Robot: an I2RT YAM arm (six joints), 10 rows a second.
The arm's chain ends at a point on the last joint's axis. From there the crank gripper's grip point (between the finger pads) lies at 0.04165 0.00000 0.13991 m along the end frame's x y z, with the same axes.
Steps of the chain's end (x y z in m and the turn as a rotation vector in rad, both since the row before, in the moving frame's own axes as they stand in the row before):
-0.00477 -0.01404 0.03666 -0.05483 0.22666 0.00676
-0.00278 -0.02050 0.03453 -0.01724 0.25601 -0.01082
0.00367 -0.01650 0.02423 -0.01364 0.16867 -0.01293
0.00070 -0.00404 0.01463 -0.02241 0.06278 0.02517
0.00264 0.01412 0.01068 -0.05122 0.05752 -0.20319
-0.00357 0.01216 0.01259 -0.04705 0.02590 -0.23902
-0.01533 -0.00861 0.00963 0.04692 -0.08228 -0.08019
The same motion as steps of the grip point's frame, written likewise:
0.02556 -0.00631 0.02351 -0.05483 0.22666 0.00676
0.03130 -0.01884 0.01941 -0.01724 0.25601 -0.01082
0.02657 -0.01534 0.01524 -0.01364 0.16867 -0.01293
0.00934 0.00022 0.01169 -0.02241 0.06278 0.02517
0.01042 0.01196 0.00811 -0.05122 0.05752 -0.20319
-0.00040 0.00837 0.01155 -0.04705 0.02590 -0.23902
-0.02735 -0.01811 0.01234 0.04692 -0.08228 -0.08019

